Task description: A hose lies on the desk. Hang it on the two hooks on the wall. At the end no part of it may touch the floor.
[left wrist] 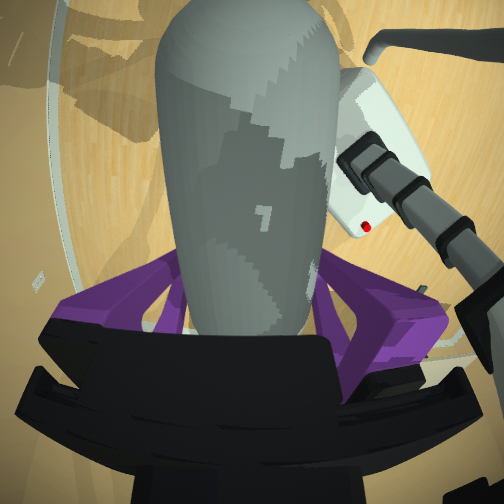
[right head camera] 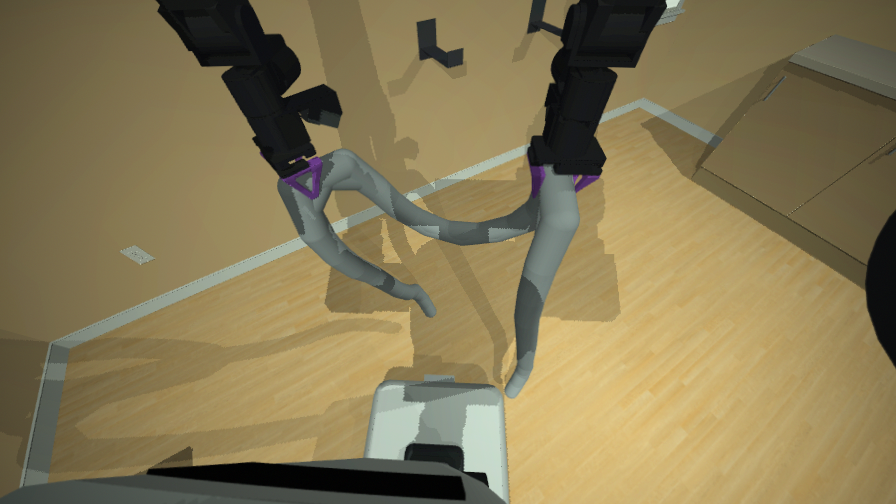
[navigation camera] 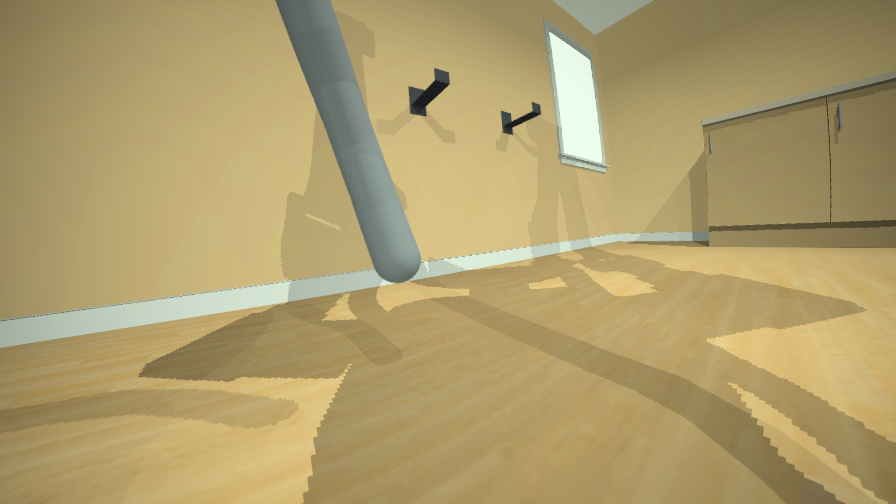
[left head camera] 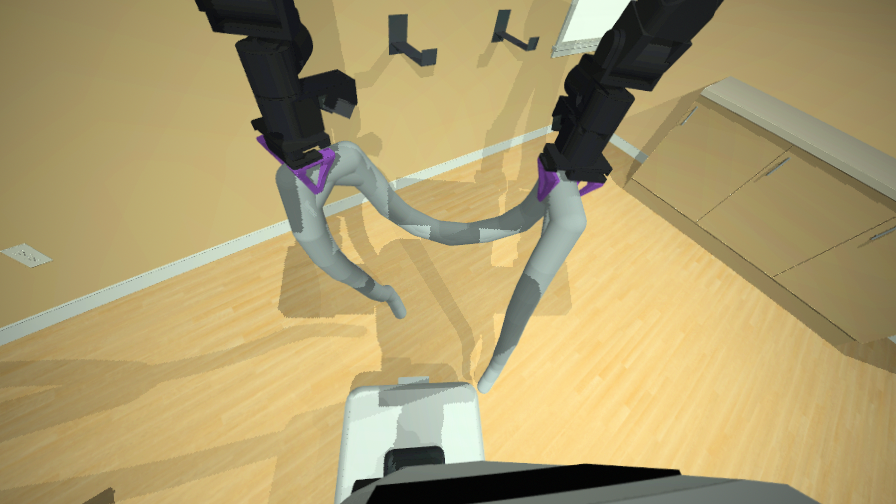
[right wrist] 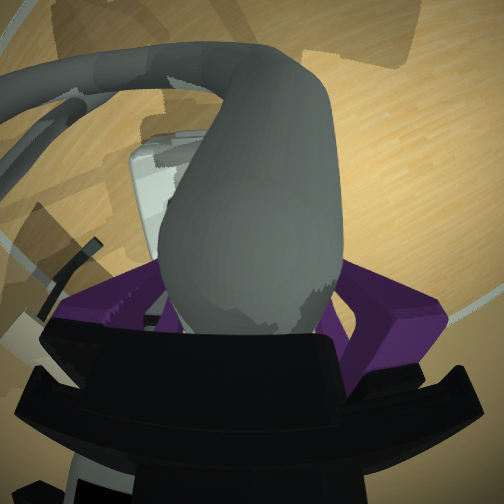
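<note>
A thick grey hose [left head camera: 438, 228] hangs in the air between my two grippers, sagging in the middle. My left gripper [left head camera: 310, 169] is shut on the hose near one end, and that end dangles down to the left [left head camera: 394, 307]. My right gripper [left head camera: 563, 181] is shut on the hose too, and its longer end hangs down near my base [left head camera: 485, 382]. Both wrist views show the hose clamped between purple fingers, the left [left wrist: 250, 320] and the right [right wrist: 250, 320]. Two dark hooks [left head camera: 410, 43] [left head camera: 513, 34] stick out of the wall ahead. In the navigation view one hose end [navigation camera: 394, 263] hangs just above the floor.
A window [left head camera: 588, 25] is on the wall right of the hooks. Low cabinets [left head camera: 770, 200] stand along the right wall. A wall outlet [left head camera: 25, 255] is at the left. A white baseboard [left head camera: 187, 263] runs along the wall. My white base [left head camera: 410, 432] is at the bottom.
</note>
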